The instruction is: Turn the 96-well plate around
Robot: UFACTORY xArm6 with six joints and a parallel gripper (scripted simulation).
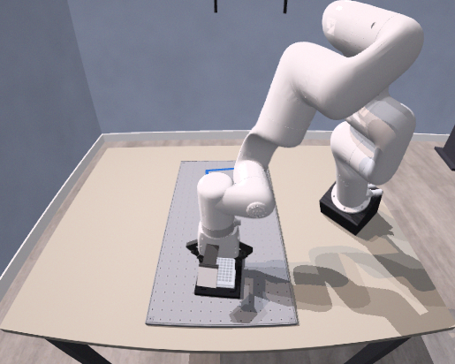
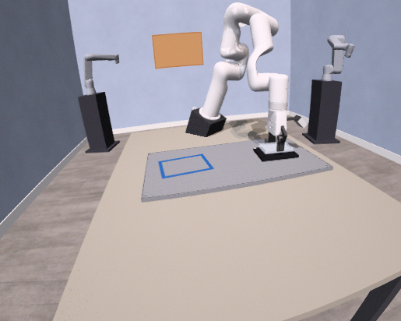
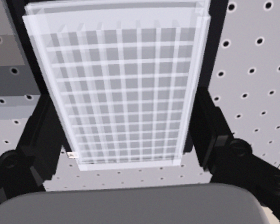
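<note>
Right now the black plate nest N1 is 4 cm below my hand. Round my hand: 96-well plate (1 cm below); then white A1 mark (8 cm to the right, 4 cm behind, 3 cm below).
</note>
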